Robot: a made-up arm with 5 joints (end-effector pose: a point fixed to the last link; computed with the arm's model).
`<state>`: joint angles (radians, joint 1 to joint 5).
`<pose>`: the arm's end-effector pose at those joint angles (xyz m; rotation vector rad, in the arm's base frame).
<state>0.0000 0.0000 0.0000 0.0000 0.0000</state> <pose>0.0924 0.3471 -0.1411 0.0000 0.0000 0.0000</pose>
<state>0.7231 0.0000 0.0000 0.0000 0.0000</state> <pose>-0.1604 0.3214 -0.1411 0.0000 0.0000 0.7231</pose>
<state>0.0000 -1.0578 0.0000 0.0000 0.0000</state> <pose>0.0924 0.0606 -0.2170 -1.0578 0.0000 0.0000</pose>
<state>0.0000 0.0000 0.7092 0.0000 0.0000</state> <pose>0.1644 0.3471 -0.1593 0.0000 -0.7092 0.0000</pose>
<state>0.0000 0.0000 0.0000 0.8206 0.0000</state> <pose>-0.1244 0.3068 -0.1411 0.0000 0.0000 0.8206</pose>
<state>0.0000 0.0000 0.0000 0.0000 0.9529</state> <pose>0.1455 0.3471 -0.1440 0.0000 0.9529 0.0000</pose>
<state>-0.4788 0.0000 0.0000 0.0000 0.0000</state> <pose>0.2419 0.2655 -0.1411 0.0000 0.0000 -0.4788</pose>
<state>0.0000 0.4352 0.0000 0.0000 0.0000</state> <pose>0.0924 0.4150 -0.0340 0.4352 0.0000 0.0000</pose>
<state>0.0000 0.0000 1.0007 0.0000 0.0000</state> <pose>0.1945 0.3471 -0.1516 0.0000 -1.0007 0.0000</pose>
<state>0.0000 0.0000 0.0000 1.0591 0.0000</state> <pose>-0.1741 0.2638 -0.1411 0.0000 0.0000 1.0591</pose>
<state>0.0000 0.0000 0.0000 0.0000 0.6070</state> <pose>0.1268 0.3471 -0.1370 0.0000 0.6070 0.0000</pose>
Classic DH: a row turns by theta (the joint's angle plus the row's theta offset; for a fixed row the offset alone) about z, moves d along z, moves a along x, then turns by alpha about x. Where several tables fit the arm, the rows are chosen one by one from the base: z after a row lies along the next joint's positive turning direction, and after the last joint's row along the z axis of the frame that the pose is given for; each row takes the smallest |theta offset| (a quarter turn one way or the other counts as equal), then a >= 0, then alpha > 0; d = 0 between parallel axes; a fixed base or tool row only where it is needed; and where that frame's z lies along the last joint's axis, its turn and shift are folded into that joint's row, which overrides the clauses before.
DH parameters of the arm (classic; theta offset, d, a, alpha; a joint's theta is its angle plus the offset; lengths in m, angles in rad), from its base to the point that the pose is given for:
joint 1: 1.5708 0.0661 0.1389 1.5708
joint 2: -1.5708 0.153 0.1191 1.5708
joint 3: -1.5708 0.0611 0.1227 1.5708
joint 4: 0 -0.141 -0.0859 1.5708
joint 5: 0 0.2693 0.0238 -1.5708
tool (fixed): 3.1416 0.0529 0 0

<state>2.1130 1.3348 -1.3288 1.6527 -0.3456</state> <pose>0.1084 0.0209 0.0857 -1.0895 -1.6584 -0.9957</pose>
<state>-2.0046 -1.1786 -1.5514 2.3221 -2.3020</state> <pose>0.2776 -0.0757 0.3417 0.0591 -1.5911 -2.0551</pose>
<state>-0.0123 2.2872 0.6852 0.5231 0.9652</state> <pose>0.0918 0.2047 0.4294 1.8568 -0.2550 0.4503</pose>
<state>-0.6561 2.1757 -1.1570 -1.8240 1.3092</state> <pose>0.3815 0.3320 0.0025 1.5140 2.5282 0.3710</pose>
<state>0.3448 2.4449 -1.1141 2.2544 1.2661</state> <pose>-0.1501 0.0596 -0.1763 0.7743 -2.1306 2.1745</pose>
